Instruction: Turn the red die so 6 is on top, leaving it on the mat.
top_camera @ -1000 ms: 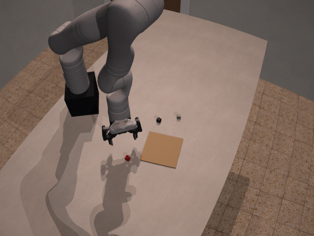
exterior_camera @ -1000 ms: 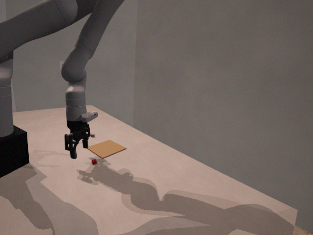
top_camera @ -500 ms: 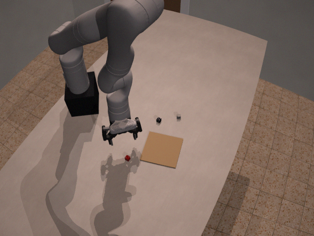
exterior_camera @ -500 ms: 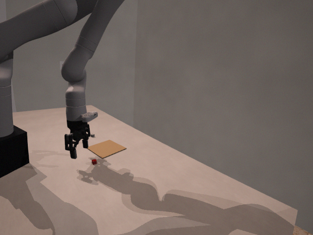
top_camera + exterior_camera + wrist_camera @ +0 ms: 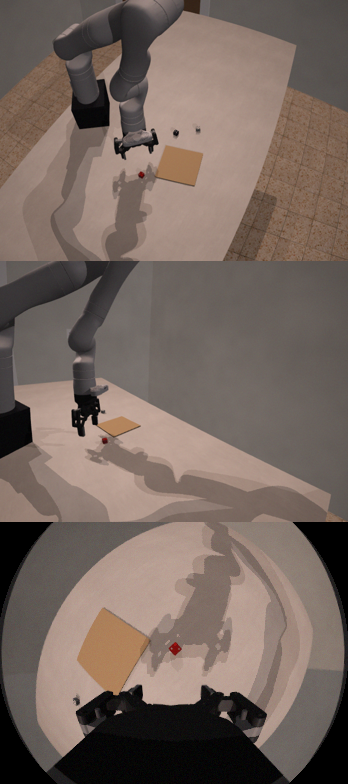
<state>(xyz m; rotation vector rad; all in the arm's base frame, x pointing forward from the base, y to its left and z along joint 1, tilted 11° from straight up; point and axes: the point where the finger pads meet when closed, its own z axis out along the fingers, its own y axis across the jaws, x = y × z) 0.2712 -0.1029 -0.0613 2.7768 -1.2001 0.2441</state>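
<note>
Now: hand 7 cm short of the black die, 17 cm to the right of it and 4 cm above it. From my hand the other things lie so: grey die 14 cm ahead, 23 cm to the left, 4 cm below; tan mat 14 cm ahead, 5 cm to the left, 4 cm below; red die 4 cm ahead, 5 cm to the right, 4 cm below.
</note>
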